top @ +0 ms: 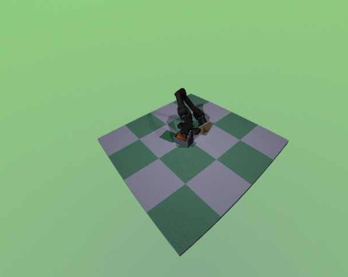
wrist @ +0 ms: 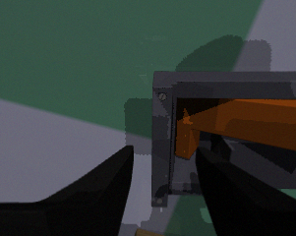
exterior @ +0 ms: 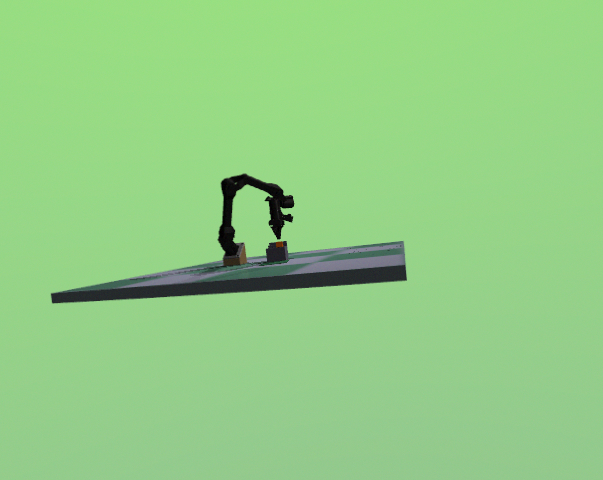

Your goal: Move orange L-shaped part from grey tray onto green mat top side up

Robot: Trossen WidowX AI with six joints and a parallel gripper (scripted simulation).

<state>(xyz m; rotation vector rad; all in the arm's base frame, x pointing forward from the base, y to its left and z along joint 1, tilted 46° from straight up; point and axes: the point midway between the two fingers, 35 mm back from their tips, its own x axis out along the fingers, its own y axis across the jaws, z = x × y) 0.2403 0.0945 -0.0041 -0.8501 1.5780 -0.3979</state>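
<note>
Right now the orange L-shaped part is 10 mm ahead of my gripper tip, 50 mm to the right of it and 60 mm below it. Round my gripper tip: green mat: 60 mm ahead, 220 mm to the right, 120 mm below.
</note>
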